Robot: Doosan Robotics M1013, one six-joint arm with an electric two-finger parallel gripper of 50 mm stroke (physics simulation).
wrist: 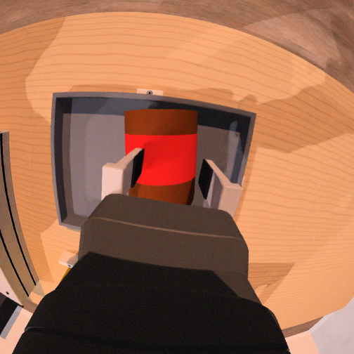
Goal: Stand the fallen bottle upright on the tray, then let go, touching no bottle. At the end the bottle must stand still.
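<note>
The fallen bottle (161,158) is brown with a broad red band and lies on its side in the tray (95,150), its flat base toward the tray's far wall. Its neck end is hidden under the gripper body. The tray is grey with raised walls. My gripper (171,165) is open, with nothing held. Its fingertips are over the tray, one on the left and one on the right of the bottle; the left tip overlaps the bottle's left edge in the view, and a gap shows at the right. Whether a finger touches the bottle I cannot tell.
The tray stands on a light wooden table (295,200) with a rounded edge. A small bracket (149,92) sits at the tray's far wall, another (68,259) near its lower left corner. A grooved metal profile (12,220) stands at the left. Part of a yellow thing shows beside the gripper body.
</note>
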